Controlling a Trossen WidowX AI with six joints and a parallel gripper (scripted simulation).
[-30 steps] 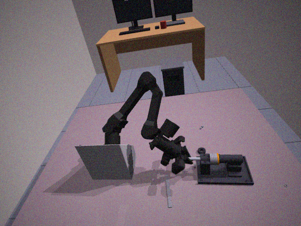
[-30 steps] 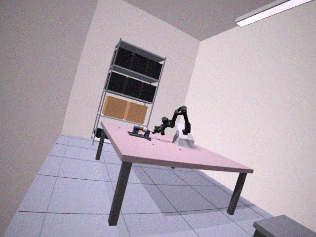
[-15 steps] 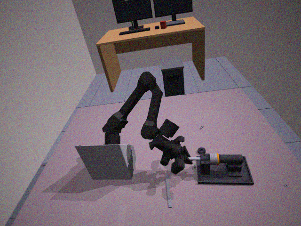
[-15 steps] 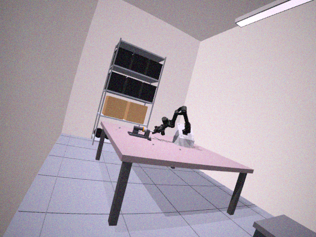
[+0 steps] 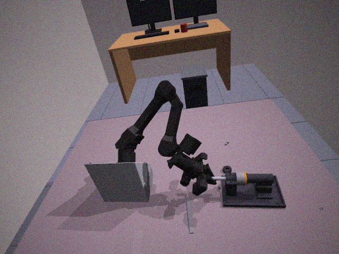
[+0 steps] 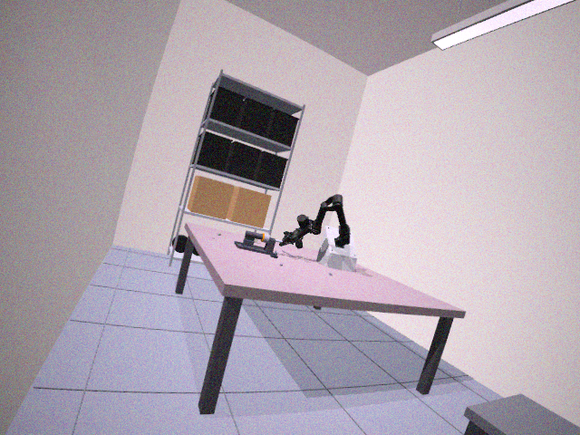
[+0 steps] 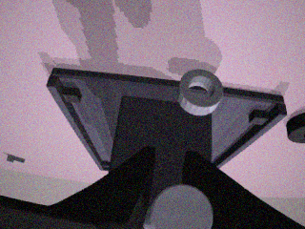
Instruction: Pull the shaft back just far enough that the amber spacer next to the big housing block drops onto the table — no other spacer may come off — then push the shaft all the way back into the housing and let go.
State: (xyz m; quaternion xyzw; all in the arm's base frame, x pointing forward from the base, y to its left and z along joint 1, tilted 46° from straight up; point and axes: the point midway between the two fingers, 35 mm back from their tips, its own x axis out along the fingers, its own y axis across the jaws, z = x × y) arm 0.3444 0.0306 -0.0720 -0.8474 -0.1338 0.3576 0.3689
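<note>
Now: the pale shaft 6 cm ahead of my gripper tip and 2 cm above it. Round my gripper tip: black ring knob 6 cm ahead, 11 cm to the left, 5 cm below; then thin grey strip 11 cm behind, 11 cm to the right, 5 cm below; then amber spacer 11 cm ahead, 2 cm above.
</note>
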